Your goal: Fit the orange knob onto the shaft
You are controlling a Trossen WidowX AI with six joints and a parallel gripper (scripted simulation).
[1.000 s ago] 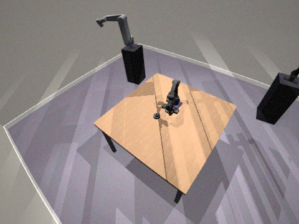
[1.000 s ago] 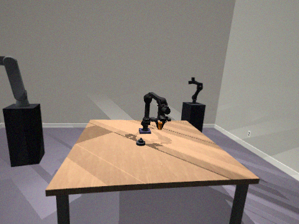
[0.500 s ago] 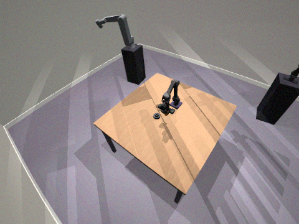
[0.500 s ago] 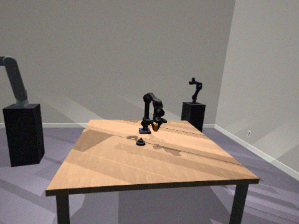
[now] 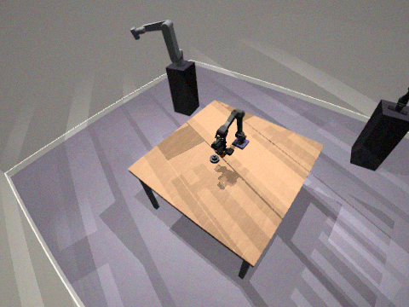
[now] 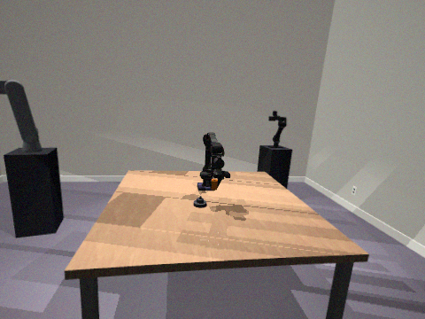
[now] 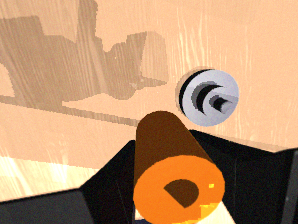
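Now: gripper tip 10 mm past the dark D-shaped shaft, 80 mm to the left of it and 90 mm above it. Also, from my gripper tip: orange knob: 20 mm above.
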